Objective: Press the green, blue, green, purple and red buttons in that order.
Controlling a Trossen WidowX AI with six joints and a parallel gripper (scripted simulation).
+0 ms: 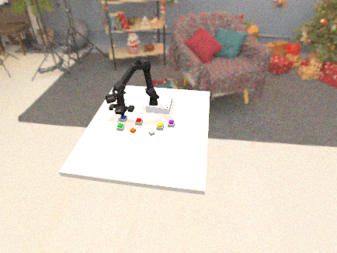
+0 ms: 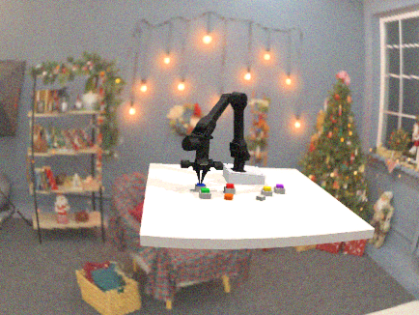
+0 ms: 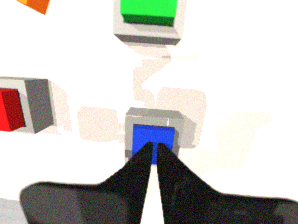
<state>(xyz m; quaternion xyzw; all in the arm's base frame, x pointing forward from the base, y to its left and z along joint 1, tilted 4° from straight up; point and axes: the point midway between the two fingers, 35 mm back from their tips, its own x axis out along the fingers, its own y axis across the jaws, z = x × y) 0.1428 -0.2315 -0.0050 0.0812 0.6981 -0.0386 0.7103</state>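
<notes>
Now: gripper tip 1 cm above the blue button. Also, from my gripper tip: green button (11 cm ahead, 1 cm to the right); then red button (4 cm ahead, 13 cm to the left); then orange block (14 cm ahead, 9 cm to the left, 2 cm below).
</notes>
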